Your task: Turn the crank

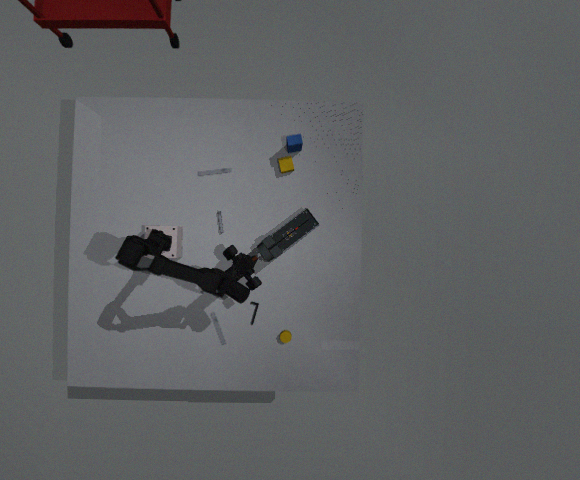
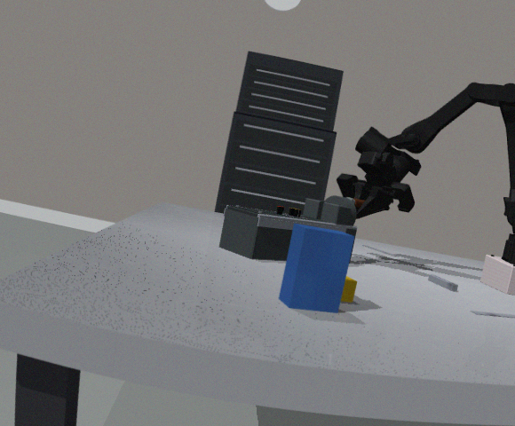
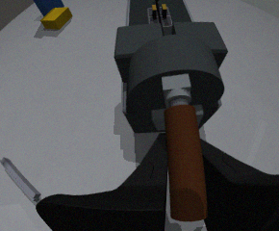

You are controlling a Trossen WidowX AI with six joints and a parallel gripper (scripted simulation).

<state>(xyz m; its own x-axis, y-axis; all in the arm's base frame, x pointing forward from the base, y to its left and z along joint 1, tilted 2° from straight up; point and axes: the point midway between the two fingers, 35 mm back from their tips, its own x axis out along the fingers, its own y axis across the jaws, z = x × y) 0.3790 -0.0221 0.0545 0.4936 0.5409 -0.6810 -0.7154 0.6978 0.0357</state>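
Right now the brown crank handle is 3 cm above my gripper tip, 1 cm to the right of it and 1 cm behind it. Round my gripper tip: red pointer: 15 cm ahead, 14 cm to the left, 1 cm below; black hex key: 23 cm to the right, 9 cm below, 2 cm ahead; yellow block: 42 cm to the left, 8 cm below, 6 cm ahead.
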